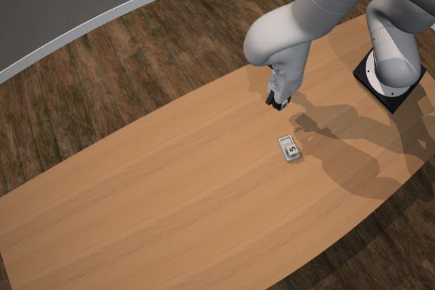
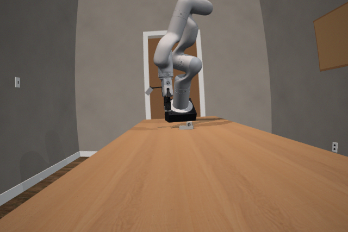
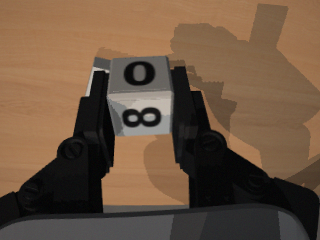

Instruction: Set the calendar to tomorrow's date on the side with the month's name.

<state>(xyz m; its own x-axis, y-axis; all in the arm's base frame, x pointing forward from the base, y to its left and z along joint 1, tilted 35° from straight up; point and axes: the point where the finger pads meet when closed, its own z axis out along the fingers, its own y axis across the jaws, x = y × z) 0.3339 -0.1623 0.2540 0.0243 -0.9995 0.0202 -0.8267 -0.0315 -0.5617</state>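
The calendar tray is 40 mm ahead of my hand, 90 mm to the left of it and 120 mm below it. From my hand the other things lie so: white digit cube: 20 mm below.
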